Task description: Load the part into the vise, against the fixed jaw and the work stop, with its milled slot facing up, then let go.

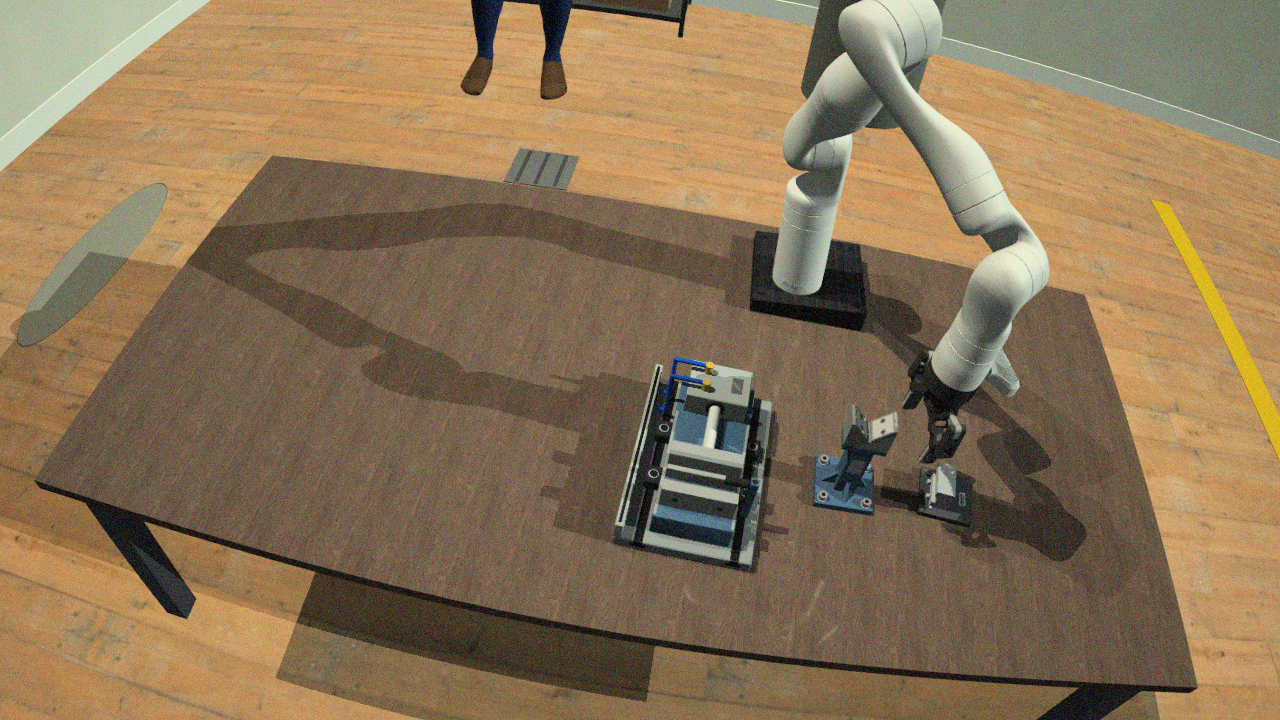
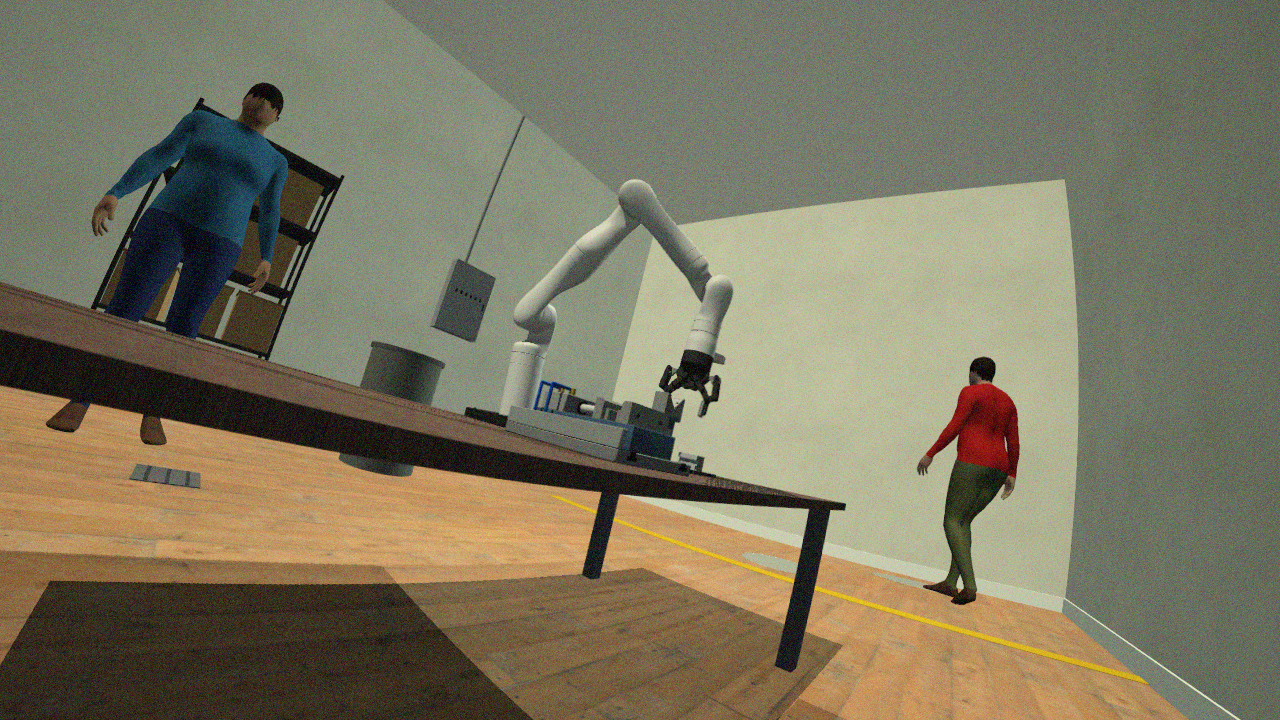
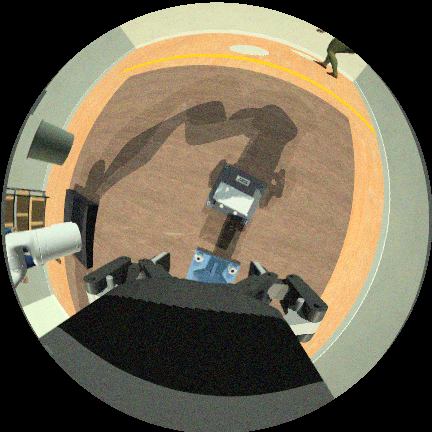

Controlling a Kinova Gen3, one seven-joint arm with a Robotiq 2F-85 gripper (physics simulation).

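Seen in the pictures: gripper, fingertip midpoint: (image 1: 916,433) (image 2: 682,412) (image 3: 208,266); arm's base, link origin: (image 1: 797,278) (image 3: 75,236).
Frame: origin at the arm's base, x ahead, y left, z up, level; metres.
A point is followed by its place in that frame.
A light grey block (image 1: 942,486) @(x 0.380, y 0.310, z 0.012 m) (image 3: 234,198) @(x 0.366, y 0.316, z 0.012 m), seemingly the part, sits on a small dark plate (image 1: 950,513) @(x 0.396, y 0.341, z -0.024 m) (image 3: 242,173) @(x 0.355, y 0.370, z -0.024 m) at the right of the table. Its milled slot cannot be made out. The vise (image 1: 735,383) @(x 0.358, y -0.039, z 0.064 m) (image 2: 568,429) @(x 0.508, y -0.140, z -0.002 m) stands left of it, with a grey front jaw (image 1: 693,504) @(x 0.569, y -0.036, z 0.043 m), seemingly the fixed one. A dark arm (image 1: 739,481) @(x 0.524, y 0.011, z 0.063 m) at the jaws' right end looks like the work stop. No part is seen between the jaws. My gripper (image 1: 923,425) @(x 0.380, y 0.232, z 0.103 m) (image 2: 684,400) @(x 0.380, y 0.232, z 0.103 m) (image 3: 208,266) @(x 0.380, y 0.232, z 0.103 m) is open and empty, above the table between the stand and the block, pointing down at a slant.
A blue stand (image 1: 844,492) @(x 0.428, y 0.165, z -0.011 m) (image 3: 214,269) @(x 0.399, y 0.189, z -0.010 m) with a tilted grey V-shaped cradle (image 1: 868,431) @(x 0.400, y 0.163, z 0.098 m) rises between vise and block, close to my gripper. Blue hoses (image 1: 689,360) @(x 0.355, y -0.112, z 0.078 m) stick up at the vise's back. My arm's black base (image 1: 808,308) @(x 0.069, y 0.035, z -0.002 m) (image 3: 82,227) @(x 0.043, y 0.062, z 0.005 m) is behind.
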